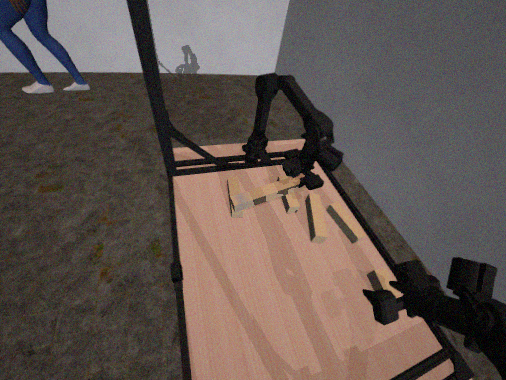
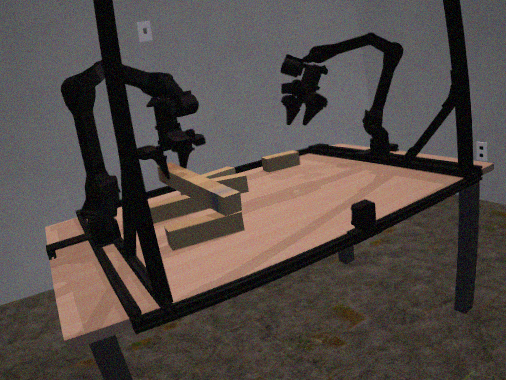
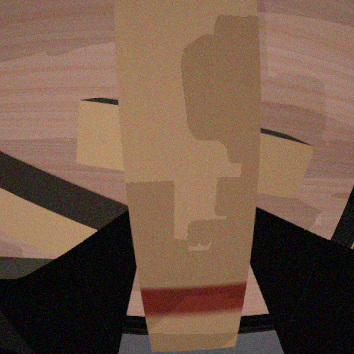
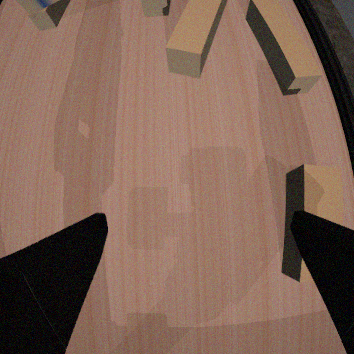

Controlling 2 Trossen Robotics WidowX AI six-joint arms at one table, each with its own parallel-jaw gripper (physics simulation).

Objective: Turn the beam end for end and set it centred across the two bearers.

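Frame: origin at the left arm's base, x back, y right, z up, level; metres.
Seen in the pictures: left gripper, fingertip midpoint: (image 1: 296, 183) (image 2: 176, 177) (image 3: 188, 214); right gripper, fingertip midpoint: (image 1: 376, 287) (image 2: 295, 125) (image 4: 201, 222); left arm's base, link origin: (image 1: 250, 159) (image 2: 106, 241); right arm's base, link origin: (image 2: 380, 155).
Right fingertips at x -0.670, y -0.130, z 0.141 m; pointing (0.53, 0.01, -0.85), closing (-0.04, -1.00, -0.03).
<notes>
Pixels of each thing's middle, then the offset from my right fingertips to it.
- long wooden beam, body centre: (image 2: 194, 185) (image 1: 274, 190) dy +0.119, dx +0.416, dz -0.073 m
- short wooden block, body centre: (image 2: 204, 228) (image 1: 234, 196) dy +0.259, dx +0.462, dz -0.138 m
- second block, body centre: (image 3: 196, 144) (image 2: 179, 206) (image 1: 287, 193) dy +0.034, dx +0.438, dz -0.138 m
- further block, body centre: (image 4: 312, 222) (image 2: 280, 161) (image 1: 385, 290) dy -0.138, dx -0.012, dz -0.136 m
The long wooden beam (image 1: 265, 192) (image 2: 200, 187) (image 3: 160, 100) is shut in my left gripper (image 1: 301, 181) (image 2: 175, 170) (image 3: 188, 214) near its red-banded end. Its blue-banded end lies over a short wooden block (image 1: 234, 192) (image 2: 205, 232); whether they touch I cannot tell. The beam also passes over a second block (image 1: 291, 203) (image 2: 172, 207) (image 3: 97, 137). Which blocks are the bearers I cannot tell for certain. My right gripper (image 1: 380, 288) (image 2: 297, 122) (image 4: 201, 222) is open and empty, above the table, far from the beam.
Two more blocks, one (image 1: 317, 220) (image 2: 237, 184) (image 4: 195, 35) and another (image 1: 342, 222) (image 4: 285, 45), lie beside the second block. A further block (image 1: 385, 281) (image 2: 281, 161) (image 4: 325, 192) lies near the right gripper. A black frame post (image 1: 150, 75) (image 2: 122, 125) rises at the table.
</notes>
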